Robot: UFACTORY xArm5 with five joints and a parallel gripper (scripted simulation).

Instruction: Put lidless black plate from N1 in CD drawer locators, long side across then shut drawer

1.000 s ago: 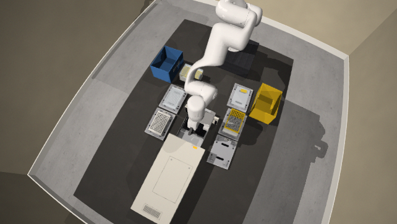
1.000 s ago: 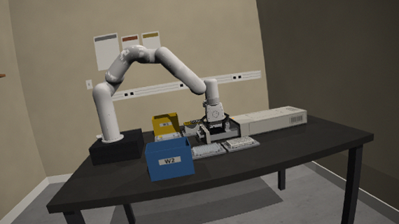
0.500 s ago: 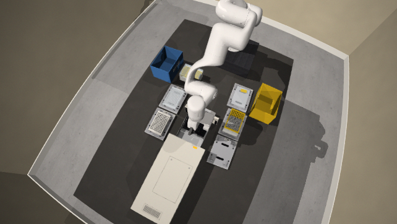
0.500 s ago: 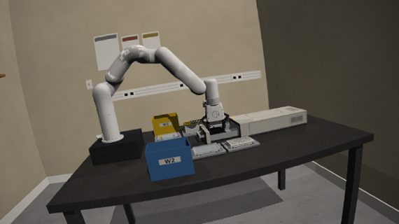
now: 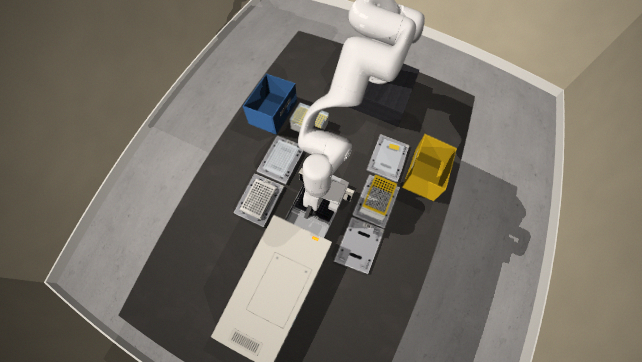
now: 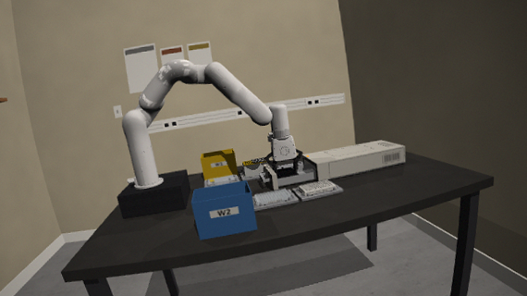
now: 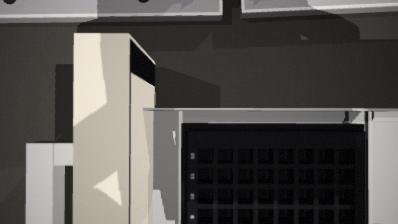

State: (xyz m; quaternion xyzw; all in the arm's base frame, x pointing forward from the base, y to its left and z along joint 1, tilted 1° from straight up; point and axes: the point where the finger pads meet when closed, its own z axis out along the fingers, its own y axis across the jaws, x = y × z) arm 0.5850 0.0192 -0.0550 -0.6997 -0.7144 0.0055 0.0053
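Now: the drawer 30 mm ahead of my hand and 10 mm below it. From my hand the other things lie so: cooler CD (180 mm ahead, 10 mm below); then black plate (10 mm below); then work nest N1 (60 mm ahead, 190 mm to the left, 40 mm below).
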